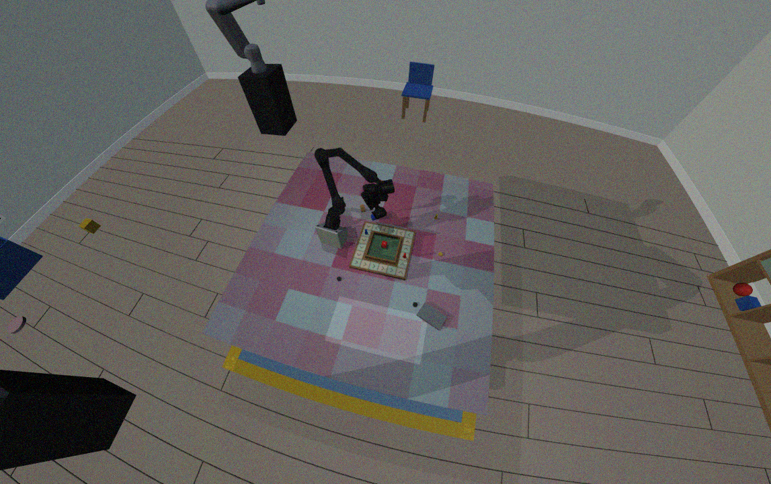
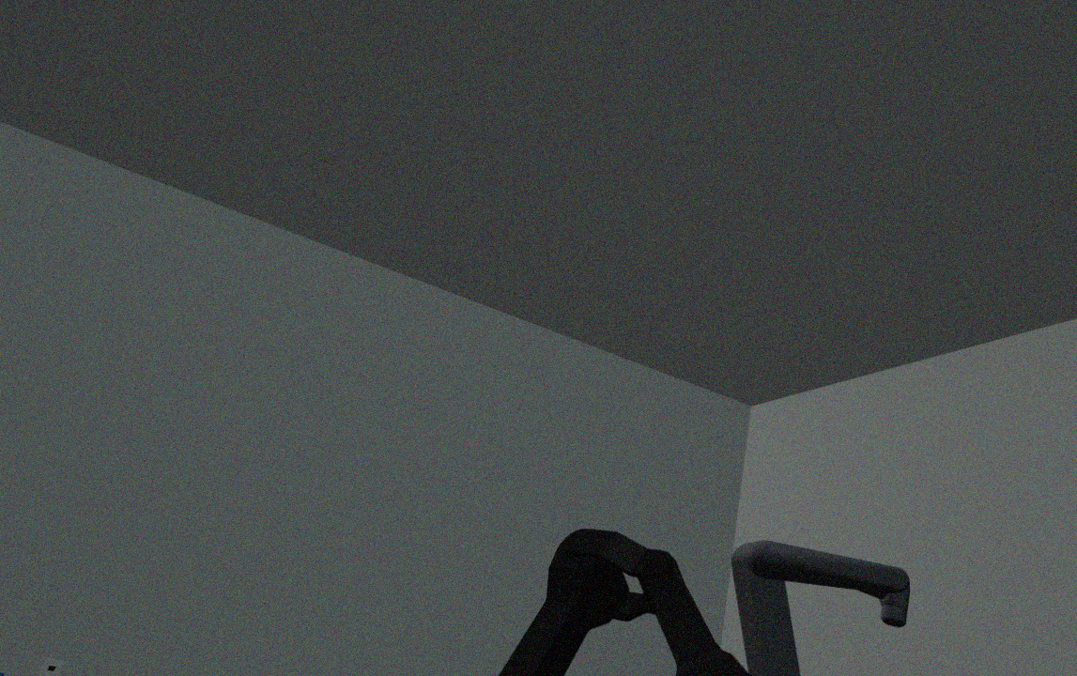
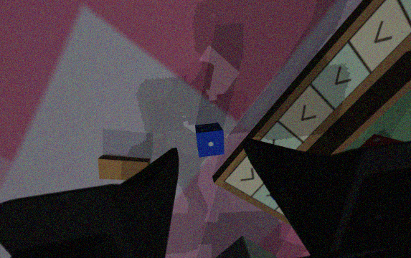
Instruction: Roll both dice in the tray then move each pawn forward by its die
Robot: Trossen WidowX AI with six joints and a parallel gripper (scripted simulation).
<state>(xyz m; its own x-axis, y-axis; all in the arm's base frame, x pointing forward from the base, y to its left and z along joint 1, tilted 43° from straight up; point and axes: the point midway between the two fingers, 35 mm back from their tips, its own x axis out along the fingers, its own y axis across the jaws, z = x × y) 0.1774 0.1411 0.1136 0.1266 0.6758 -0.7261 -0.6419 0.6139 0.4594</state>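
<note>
Now: the blue die 30 mm below my gripper tip. Round my gripper tip: blue pawn (10 mm behind, 120 mm to the right, 10 mm below); then tan block (80 mm behind, 50 mm to the left, 40 mm below); then green tray (100 mm ahead, 190 mm to the right, 30 mm below).
</note>
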